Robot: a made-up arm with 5 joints. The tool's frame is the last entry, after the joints.
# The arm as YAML. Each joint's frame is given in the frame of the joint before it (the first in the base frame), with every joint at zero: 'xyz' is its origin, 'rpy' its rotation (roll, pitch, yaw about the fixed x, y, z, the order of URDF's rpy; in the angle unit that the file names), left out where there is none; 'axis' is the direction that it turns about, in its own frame. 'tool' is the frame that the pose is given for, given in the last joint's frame.
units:
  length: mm
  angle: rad
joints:
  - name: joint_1
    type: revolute
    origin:
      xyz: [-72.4, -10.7, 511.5]
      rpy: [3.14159, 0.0, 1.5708]
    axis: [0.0, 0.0, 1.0]
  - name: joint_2
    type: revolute
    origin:
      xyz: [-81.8, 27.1, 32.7]
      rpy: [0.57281, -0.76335, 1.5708]
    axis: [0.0, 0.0, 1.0]
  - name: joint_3
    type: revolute
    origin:
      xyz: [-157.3, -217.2, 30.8]
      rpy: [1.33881, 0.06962, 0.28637]
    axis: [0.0, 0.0, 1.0]
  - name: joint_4
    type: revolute
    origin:
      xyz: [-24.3, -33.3, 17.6]
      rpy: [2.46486, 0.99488, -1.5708]
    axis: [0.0, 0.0, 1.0]
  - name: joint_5
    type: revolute
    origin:
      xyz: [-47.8, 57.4, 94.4]
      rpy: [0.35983, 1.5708, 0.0]
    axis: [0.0, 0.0, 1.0]
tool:
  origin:
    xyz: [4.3, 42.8, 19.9]
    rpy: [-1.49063, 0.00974, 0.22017]
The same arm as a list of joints. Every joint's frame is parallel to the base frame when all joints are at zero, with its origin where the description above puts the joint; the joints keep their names.
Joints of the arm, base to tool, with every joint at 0 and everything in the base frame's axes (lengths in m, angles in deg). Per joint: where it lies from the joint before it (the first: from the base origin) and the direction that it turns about. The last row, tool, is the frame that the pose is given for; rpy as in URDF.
joint_1: xyz -0.0724 -0.0107 0.5115 axis 0 0 -1
joint_2: xyz 0.0271 -0.0818 -0.0327 axis -0.580995 0.541995 -0.607195
joint_3: xyz -0.0502 0.1992 0.1751 axis 0.424587 0.905072 0.023899
joint_4: xyz 0.0140 0.0118 0.0409 axis -1 0 0
joint_5: xyz -0.0944 0.0649 0.0369 axis 0 -1 0
tool: xyz 0.0043 -0.0199 0.0428 rpy 4.47 -12.61 0.57

